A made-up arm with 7 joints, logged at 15 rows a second.
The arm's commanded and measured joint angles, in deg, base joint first. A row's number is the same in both.
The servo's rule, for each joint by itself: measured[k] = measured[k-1] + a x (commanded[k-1-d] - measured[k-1]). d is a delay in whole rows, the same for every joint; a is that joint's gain. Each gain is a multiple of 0.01, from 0.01 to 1. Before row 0 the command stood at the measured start. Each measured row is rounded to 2 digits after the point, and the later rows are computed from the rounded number. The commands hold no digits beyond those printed.
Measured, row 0: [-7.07, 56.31, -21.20, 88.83, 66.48, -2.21, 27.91]
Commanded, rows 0 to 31: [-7.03, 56.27, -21.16, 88.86, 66.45, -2.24, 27.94]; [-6.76, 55.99, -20.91, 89.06, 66.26, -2.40, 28.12]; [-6.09, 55.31, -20.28, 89.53, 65.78, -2.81, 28.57]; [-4.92, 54.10, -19.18, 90.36, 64.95, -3.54, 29.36]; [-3.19, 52.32, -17.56, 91.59, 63.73, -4.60, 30.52]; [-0.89, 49.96, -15.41, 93.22, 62.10, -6.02, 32.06]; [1.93, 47.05, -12.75, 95.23, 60.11, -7.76, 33.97]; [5.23, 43.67, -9.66, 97.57, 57.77, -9.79, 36.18]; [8.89, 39.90, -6.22, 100.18, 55.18, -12.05, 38.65]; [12.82, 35.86, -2.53, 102.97, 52.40, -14.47, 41.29]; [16.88, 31.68, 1.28, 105.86, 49.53, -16.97, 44.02]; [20.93, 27.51, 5.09, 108.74, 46.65, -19.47, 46.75]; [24.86, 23.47, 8.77, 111.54, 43.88, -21.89, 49.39]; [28.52, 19.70, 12.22, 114.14, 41.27, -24.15, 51.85]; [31.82, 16.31, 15.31, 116.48, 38.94, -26.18, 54.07]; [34.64, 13.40, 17.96, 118.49, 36.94, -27.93, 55.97]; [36.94, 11.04, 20.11, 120.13, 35.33, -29.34, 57.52]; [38.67, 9.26, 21.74, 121.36, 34.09, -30.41, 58.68]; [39.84, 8.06, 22.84, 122.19, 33.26, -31.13, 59.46]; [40.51, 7.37, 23.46, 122.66, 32.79, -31.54, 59.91]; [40.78, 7.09, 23.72, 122.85, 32.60, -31.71, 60.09]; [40.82, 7.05, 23.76, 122.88, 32.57, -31.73, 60.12]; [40.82, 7.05, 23.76, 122.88, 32.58, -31.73, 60.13]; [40.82, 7.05, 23.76, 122.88, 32.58, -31.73, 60.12]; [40.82, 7.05, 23.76, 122.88, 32.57, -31.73, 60.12]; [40.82, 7.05, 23.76, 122.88, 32.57, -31.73, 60.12]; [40.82, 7.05, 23.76, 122.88, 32.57, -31.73, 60.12]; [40.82, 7.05, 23.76, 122.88, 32.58, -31.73, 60.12]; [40.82, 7.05, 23.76, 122.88, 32.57, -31.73, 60.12]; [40.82, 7.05, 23.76, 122.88, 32.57, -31.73, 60.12]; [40.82, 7.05, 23.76, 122.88, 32.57, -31.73, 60.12]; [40.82, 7.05, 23.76, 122.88, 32.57, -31.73, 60.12]
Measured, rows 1 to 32: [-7.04, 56.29, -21.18, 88.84, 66.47, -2.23, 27.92]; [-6.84, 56.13, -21.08, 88.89, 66.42, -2.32, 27.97]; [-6.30, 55.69, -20.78, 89.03, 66.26, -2.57, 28.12]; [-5.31, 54.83, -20.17, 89.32, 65.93, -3.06, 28.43]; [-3.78, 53.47, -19.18, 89.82, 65.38, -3.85, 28.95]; [-1.70, 51.57, -17.75, 90.57, 64.56, -4.96, 29.73]; [0.91, 49.13, -15.85, 91.60, 63.45, -6.39, 30.79]; [4.02, 46.18, -13.50, 92.91, 62.03, -8.12, 32.14]; [7.53, 42.79, -10.73, 94.51, 60.32, -10.12, 33.77]; [11.34, 39.05, -7.61, 96.37, 58.34, -12.34, 35.65]; [15.33, 35.07, -4.23, 98.46, 56.14, -14.70, 37.74]; [19.36, 30.99, -0.69, 100.72, 53.77, -17.13, 39.99]; [23.32, 26.93, 2.90, 103.10, 51.30, -19.56, 42.34]; [27.06, 23.03, 6.44, 105.53, 48.79, -21.90, 44.72]; [30.49, 19.40, 9.81, 107.94, 46.33, -24.08, 47.06]; [33.48, 16.16, 12.91, 110.26, 43.98, -26.04, 49.29]; [35.97, 13.40, 15.65, 112.43, 41.82, -27.72, 51.35]; [37.91, 11.16, 17.96, 114.39, 39.89, -29.09, 53.18]; [39.30, 9.49, 19.81, 116.11, 38.23, -30.13, 54.75]; [40.17, 8.35, 21.20, 117.55, 36.87, -30.85, 56.04]; [40.61, 7.67, 22.16, 118.72, 35.80, -31.29, 57.05]; [40.76, 7.34, 22.77, 119.64, 34.99, -31.51, 57.82]; [40.80, 7.18, 23.15, 120.35, 34.39, -31.62, 58.40]; [40.81, 7.11, 23.38, 120.91, 33.94, -31.68, 58.83]; [40.82, 7.08, 23.52, 121.34, 33.60, -31.71, 59.15]; [40.82, 7.06, 23.61, 121.68, 33.34, -31.72, 59.39]; [40.82, 7.05, 23.67, 121.94, 33.15, -31.73, 59.57]; [40.82, 7.05, 23.70, 122.15, 33.01, -31.73, 59.71]; [40.82, 7.05, 23.72, 122.31, 32.90, -31.73, 59.81]; [40.82, 7.05, 23.74, 122.44, 32.82, -31.73, 59.89]; [40.82, 7.05, 23.75, 122.54, 32.76, -31.73, 59.95]; [40.82, 7.05, 23.75, 122.61, 32.71, -31.73, 59.99]
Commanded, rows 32 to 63: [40.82, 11.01, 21.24, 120.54, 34.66, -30.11, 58.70]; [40.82, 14.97, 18.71, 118.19, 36.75, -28.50, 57.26]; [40.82, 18.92, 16.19, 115.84, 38.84, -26.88, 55.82]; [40.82, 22.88, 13.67, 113.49, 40.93, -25.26, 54.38]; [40.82, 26.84, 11.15, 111.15, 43.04, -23.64, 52.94]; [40.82, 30.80, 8.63, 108.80, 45.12, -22.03, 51.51]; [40.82, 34.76, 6.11, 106.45, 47.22, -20.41, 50.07]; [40.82, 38.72, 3.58, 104.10, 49.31, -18.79, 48.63]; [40.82, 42.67, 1.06, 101.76, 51.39, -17.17, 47.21]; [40.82, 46.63, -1.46, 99.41, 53.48, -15.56, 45.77]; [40.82, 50.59, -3.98, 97.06, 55.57, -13.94, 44.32]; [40.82, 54.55, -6.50, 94.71, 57.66, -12.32, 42.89]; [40.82, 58.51, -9.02, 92.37, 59.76, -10.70, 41.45]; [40.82, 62.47, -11.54, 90.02, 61.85, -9.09, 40.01]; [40.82, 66.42, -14.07, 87.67, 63.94, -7.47, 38.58]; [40.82, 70.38, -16.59, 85.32, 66.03, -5.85, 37.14]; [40.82, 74.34, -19.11, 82.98, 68.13, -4.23, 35.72]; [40.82, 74.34, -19.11, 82.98, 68.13, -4.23, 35.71]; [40.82, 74.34, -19.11, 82.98, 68.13, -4.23, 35.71]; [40.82, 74.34, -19.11, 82.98, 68.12, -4.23, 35.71]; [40.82, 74.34, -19.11, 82.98, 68.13, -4.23, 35.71]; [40.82, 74.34, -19.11, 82.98, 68.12, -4.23, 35.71]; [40.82, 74.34, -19.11, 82.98, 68.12, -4.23, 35.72]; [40.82, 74.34, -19.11, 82.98, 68.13, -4.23, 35.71]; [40.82, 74.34, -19.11, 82.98, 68.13, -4.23, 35.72]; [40.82, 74.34, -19.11, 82.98, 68.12, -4.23, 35.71]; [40.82, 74.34, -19.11, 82.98, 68.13, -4.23, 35.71]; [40.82, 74.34, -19.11, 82.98, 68.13, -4.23, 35.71]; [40.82, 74.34, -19.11, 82.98, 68.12, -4.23, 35.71]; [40.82, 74.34, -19.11, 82.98, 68.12, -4.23, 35.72]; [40.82, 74.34, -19.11, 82.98, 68.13, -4.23, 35.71]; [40.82, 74.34, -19.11, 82.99, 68.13, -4.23, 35.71]
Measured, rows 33 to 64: [40.82, 9.19, 22.80, 122.15, 33.20, -30.90, 59.67]; [40.82, 12.31, 21.25, 121.28, 34.09, -29.68, 59.07]; [40.82, 15.88, 19.33, 120.08, 35.28, -28.25, 58.26]; [40.82, 19.66, 17.18, 118.63, 36.69, -26.73, 57.29]; [40.82, 23.54, 14.89, 116.98, 38.28, -25.15, 56.20]; [40.82, 27.46, 12.51, 115.18, 39.99, -23.56, 55.03]; [40.82, 31.40, 10.08, 113.26, 41.80, -21.95, 53.79]; [40.82, 35.35, 7.61, 111.24, 43.68, -20.34, 52.50]; [40.82, 39.30, 5.12, 109.15, 45.61, -18.72, 51.18]; [40.82, 43.26, 2.62, 107.01, 47.58, -17.11, 49.83]; [40.82, 47.22, 0.11, 104.82, 49.58, -15.49, 48.45]; [40.82, 51.18, -2.40, 102.60, 51.60, -13.87, 47.06]; [40.82, 55.14, -4.92, 100.35, 53.64, -12.25, 45.66]; [40.82, 59.10, -7.44, 98.08, 55.69, -10.64, 44.25]; [40.82, 63.05, -9.96, 95.79, 57.75, -9.02, 42.83]; [40.82, 67.01, -12.48, 93.49, 59.82, -7.40, 41.41]; [40.82, 70.97, -15.00, 91.18, 61.90, -5.78, 39.99]; [40.82, 72.79, -16.56, 89.38, 63.46, -4.99, 38.92]; [40.82, 73.63, -17.53, 87.97, 64.63, -4.60, 38.12]; [40.82, 74.01, -18.13, 86.87, 65.50, -4.41, 37.52]; [40.82, 74.19, -18.50, 86.01, 66.16, -4.32, 37.07]; [40.82, 74.27, -18.73, 85.34, 66.65, -4.27, 36.73]; [40.82, 74.31, -18.87, 84.82, 67.02, -4.25, 36.48]; [40.82, 74.33, -18.96, 84.42, 67.30, -4.24, 36.29]; [40.82, 74.34, -19.02, 84.10, 67.51, -4.23, 36.15]; [40.82, 74.34, -19.05, 83.85, 67.66, -4.23, 36.04]; [40.82, 74.34, -19.07, 83.66, 67.78, -4.23, 35.96]; [40.82, 74.34, -19.09, 83.51, 67.87, -4.23, 35.90]; [40.82, 74.34, -19.10, 83.39, 67.93, -4.23, 35.85]; [40.82, 74.34, -19.10, 83.30, 67.98, -4.23, 35.82]; [40.82, 74.34, -19.10, 83.23, 68.02, -4.23, 35.79]; [40.82, 74.34, -19.10, 83.18, 68.05, -4.23, 35.77]
